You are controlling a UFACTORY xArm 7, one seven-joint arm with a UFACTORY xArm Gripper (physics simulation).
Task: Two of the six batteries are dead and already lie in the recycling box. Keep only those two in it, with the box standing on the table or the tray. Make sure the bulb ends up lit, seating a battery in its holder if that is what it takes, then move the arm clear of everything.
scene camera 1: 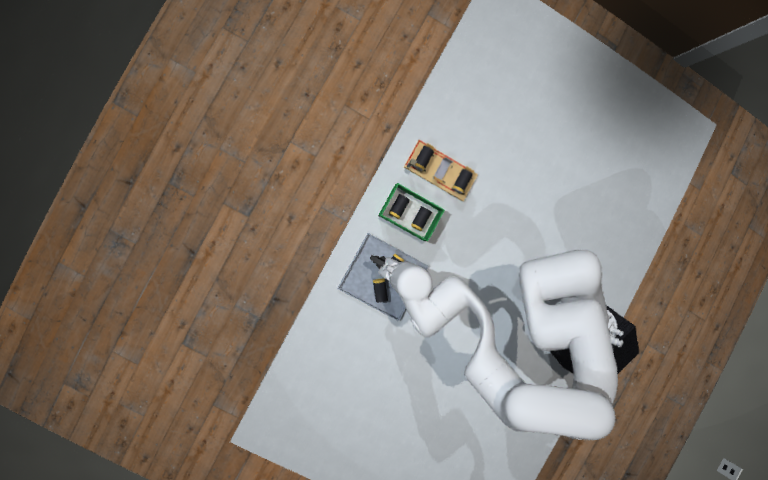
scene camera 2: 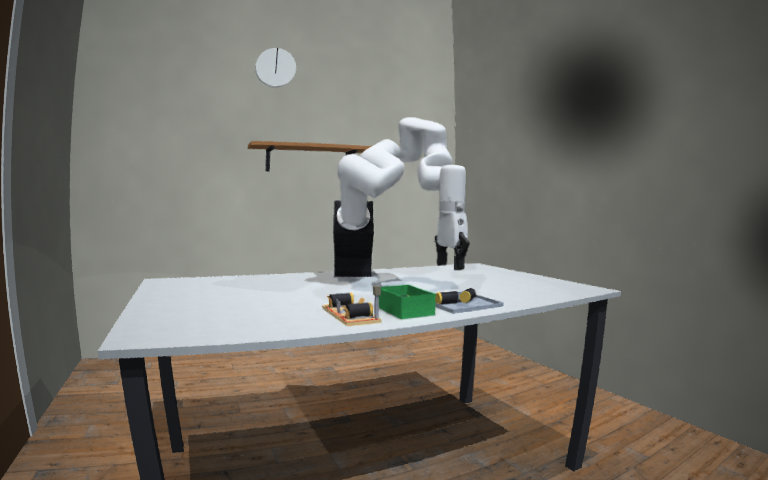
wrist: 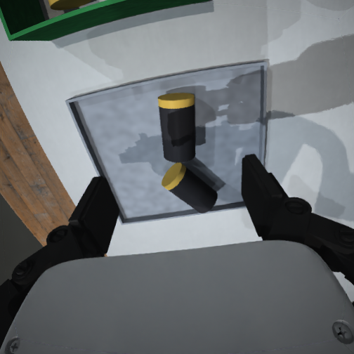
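Pixels of known places: gripper, fingertip midpoint: (scene camera 2: 450, 267); arm's base, link origin: (scene camera 2: 353, 216).
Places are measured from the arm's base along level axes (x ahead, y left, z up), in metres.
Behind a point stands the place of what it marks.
Note:
My gripper (scene camera 1: 377, 261) (scene camera 2: 450, 265) @[y 0.109, x 0.497, z -0.135 m] (wrist: 175, 184) is open and empty, pointing down above the grey tray (scene camera 1: 356, 278) @[y 0.186, x 0.565, z -0.242 m] (scene camera 2: 483, 303) @[y 0.201, x 0.547, z -0.242 m] (wrist: 110, 120). One battery (scene camera 2: 447, 297) @[y 0.096, x 0.508, z -0.221 m] (wrist: 177, 132) lies on the tray, partly hidden by the arm in scene camera 1; another battery (scene camera 1: 380, 291) @[y 0.184, x 0.493, z -0.208 m] (wrist: 196, 189) lies at an angle near its end. The green box (scene camera 1: 403, 229) @[y 0.000, x 0.518, z -0.219 m] (scene camera 2: 407, 302) @[y -0.084, x 0.598, z -0.200 m] (wrist: 100, 21) stands on the table with two batteries (scene camera 1: 399, 206) @[y -0.050, x 0.561, z -0.208 m] (scene camera 1: 421, 217) @[y -0.053, x 0.491, z -0.209 m] inside. Two batteries (scene camera 1: 424, 157) @[y -0.202, x 0.566, z -0.200 m] (scene camera 1: 462, 180) @[y -0.201, x 0.440, z -0.200 m] lie on the circuit board (scene camera 1: 436, 173) @[y -0.187, x 0.510, z -0.233 m]. Its bulb (scene camera 2: 377, 289) @[y -0.168, x 0.600, z -0.160 m] shows no clear glow.
The box stands between the tray and the circuit board on the white table (scene camera 1: 317, 362) @[y 0.452, x 0.547, z -0.245 m] (scene camera 2: 226, 316) @[y -0.521, x 0.427, z -0.245 m]. The bulb's post (scene camera 2: 377, 306) @[y -0.166, x 0.596, z -0.204 m] rises from the board beside the box. The tray lies close to the table's long edge. The arm's black base (scene camera 2: 353, 249) @[y 0.019, x -0.048, z -0.130 m] stands across the table.

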